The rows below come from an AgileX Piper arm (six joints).
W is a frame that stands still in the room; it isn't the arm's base.
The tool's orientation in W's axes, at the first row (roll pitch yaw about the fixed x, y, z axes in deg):
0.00 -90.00 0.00
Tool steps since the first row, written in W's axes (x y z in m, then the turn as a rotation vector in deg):
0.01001 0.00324 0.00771 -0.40 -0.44 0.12
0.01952 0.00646 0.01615 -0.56 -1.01 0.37
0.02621 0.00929 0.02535 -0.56 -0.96 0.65
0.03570 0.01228 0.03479 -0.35 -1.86 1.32
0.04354 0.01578 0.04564 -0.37 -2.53 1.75
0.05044 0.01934 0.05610 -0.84 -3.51 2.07
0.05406 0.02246 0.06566 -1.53 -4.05 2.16
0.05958 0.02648 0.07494 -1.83 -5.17 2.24
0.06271 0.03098 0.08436 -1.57 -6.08 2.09
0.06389 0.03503 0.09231 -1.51 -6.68 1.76
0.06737 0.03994 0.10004 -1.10 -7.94 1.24
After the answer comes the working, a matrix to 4 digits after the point.
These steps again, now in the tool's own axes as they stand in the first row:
0.00771 0.00324 -0.01001 0.12 -0.44 0.40
0.01615 0.00646 -0.01952 0.37 -1.01 0.56
0.02535 0.00929 -0.02621 0.65 -0.96 0.56
0.03479 0.01228 -0.03570 1.32 -1.86 0.35
0.04564 0.01578 -0.04354 1.75 -2.53 0.37
0.05610 0.01934 -0.05044 2.07 -3.51 0.84
0.06566 0.02246 -0.05406 2.16 -4.05 1.53
0.07494 0.02648 -0.05958 2.24 -5.17 1.83
0.08436 0.03098 -0.06271 2.09 -6.08 1.57
0.09231 0.03503 -0.06389 1.76 -6.68 1.51
0.10004 0.03994 -0.06737 1.24 -7.94 1.10

The tool's axes in the first row as the columns of a matrix, in W's axes (rounded; the answer above uses it unrounded):
0.0000 0.0000 -1.0000
0.0000 1.0000 0.0000
1.0000 0.0000 0.0000

